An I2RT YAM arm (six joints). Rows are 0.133 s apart.
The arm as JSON. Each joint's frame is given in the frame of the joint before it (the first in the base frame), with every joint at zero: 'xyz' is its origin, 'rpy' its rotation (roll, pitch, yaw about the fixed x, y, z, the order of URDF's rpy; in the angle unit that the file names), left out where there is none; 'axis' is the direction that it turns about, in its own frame. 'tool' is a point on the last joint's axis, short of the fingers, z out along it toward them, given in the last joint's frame.
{
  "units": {
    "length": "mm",
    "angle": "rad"
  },
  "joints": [
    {
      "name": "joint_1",
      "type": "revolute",
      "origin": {
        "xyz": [
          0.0,
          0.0,
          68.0
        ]
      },
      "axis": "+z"
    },
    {
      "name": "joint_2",
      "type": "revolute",
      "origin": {
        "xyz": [
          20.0,
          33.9,
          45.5
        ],
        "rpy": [
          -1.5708,
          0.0,
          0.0
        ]
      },
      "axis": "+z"
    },
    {
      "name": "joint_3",
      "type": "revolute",
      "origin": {
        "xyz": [
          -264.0,
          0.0,
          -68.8
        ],
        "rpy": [
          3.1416,
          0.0,
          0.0
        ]
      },
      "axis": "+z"
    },
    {
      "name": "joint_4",
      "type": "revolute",
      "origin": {
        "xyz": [
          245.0,
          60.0,
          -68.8
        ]
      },
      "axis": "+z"
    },
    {
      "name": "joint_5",
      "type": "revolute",
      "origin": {
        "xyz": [
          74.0,
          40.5,
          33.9
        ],
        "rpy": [
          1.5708,
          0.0,
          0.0
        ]
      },
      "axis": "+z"
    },
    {
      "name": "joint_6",
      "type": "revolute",
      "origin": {
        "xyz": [
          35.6,
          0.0,
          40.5
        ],
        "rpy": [
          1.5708,
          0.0,
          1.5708
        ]
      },
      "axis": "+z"
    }
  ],
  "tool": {
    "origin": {
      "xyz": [
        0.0,
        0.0,
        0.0
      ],
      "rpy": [
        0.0,
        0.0,
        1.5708
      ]
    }
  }
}
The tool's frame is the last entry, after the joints.
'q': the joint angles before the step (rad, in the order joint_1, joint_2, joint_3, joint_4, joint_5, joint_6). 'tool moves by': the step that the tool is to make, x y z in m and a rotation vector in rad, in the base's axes. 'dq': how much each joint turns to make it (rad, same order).
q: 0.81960, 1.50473, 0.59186, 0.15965, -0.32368, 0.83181
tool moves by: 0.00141, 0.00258, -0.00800, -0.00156, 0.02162, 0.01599
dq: 0.00000, 0.03928, 0.00114, 0.02212, -0.02174, -0.00038
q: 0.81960, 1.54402, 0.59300, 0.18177, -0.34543, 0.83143
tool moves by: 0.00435, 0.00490, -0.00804, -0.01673, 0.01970, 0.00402
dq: 0.00000, 0.05301, 0.02059, 0.00648, -0.00495, -0.00077
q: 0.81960, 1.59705, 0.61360, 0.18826, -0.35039, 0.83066
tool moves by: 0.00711, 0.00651, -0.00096, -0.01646, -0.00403, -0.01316
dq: -0.00038, 0.03736, 0.03930, -0.01147, 0.01908, -0.00076
